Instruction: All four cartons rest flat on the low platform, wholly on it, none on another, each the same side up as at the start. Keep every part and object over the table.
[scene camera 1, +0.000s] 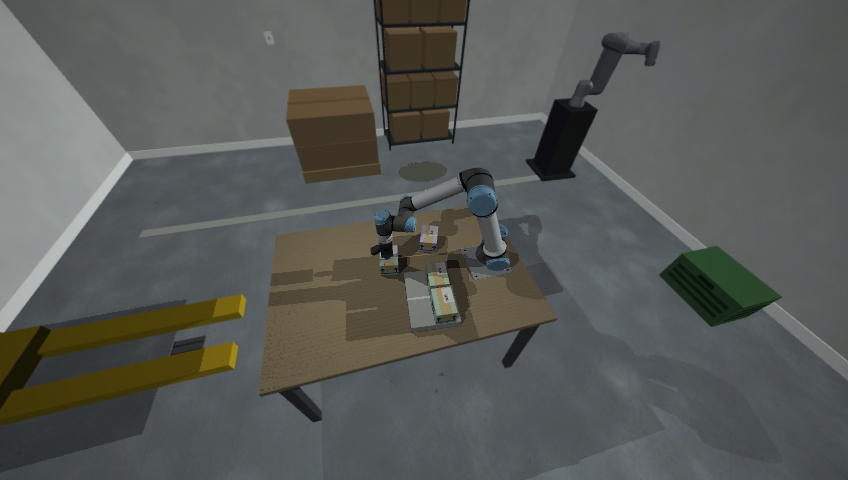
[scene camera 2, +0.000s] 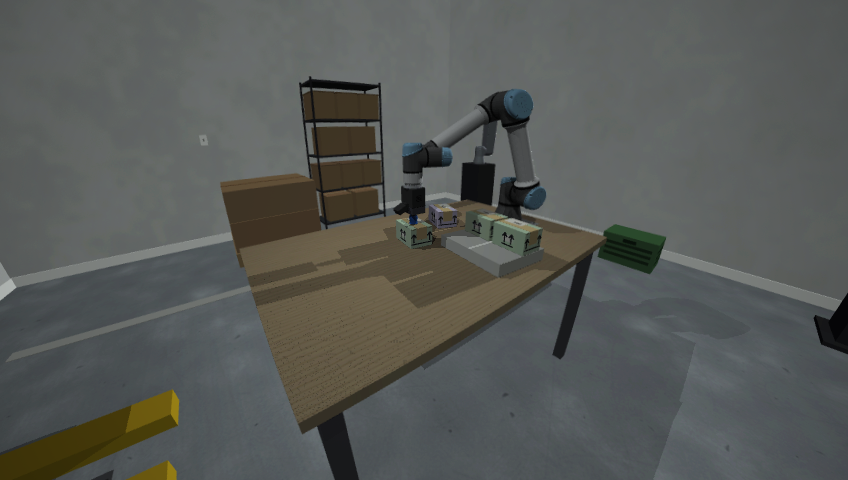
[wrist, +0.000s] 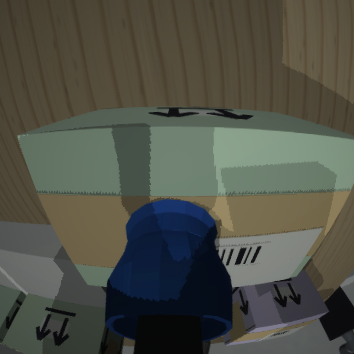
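My suction gripper (scene camera 1: 387, 256) (scene camera 2: 412, 221) (wrist: 171, 220) is upright at the top face of a green carton (scene camera 1: 389, 267) (scene camera 2: 414, 233) (wrist: 180, 160). The blue cup looks uncompressed, with no visible grip; any tiny gap is hard to see. That carton stands flat on the table, arrows up. A purple carton (scene camera 1: 427, 238) (scene camera 2: 443, 215) (wrist: 290, 307) stands on the table behind it, toward the arm. Two green cartons, a nearer one (scene camera 1: 444, 304) (scene camera 2: 517, 236) and a farther one (scene camera 1: 438, 275) (scene camera 2: 484, 224), sit end to end on the arm side of the grey platform (scene camera 1: 420, 312) (scene camera 2: 496, 262).
The arm's base plate (scene camera 1: 479, 268) is beyond the platform on the wooden table (scene camera 1: 315, 333) (scene camera 2: 333, 344). The platform's side away from the arm is bare. Off the table are yellow forks (scene camera 1: 136, 321), a green crate (scene camera 1: 720, 285) and large brown boxes (scene camera 1: 336, 130).
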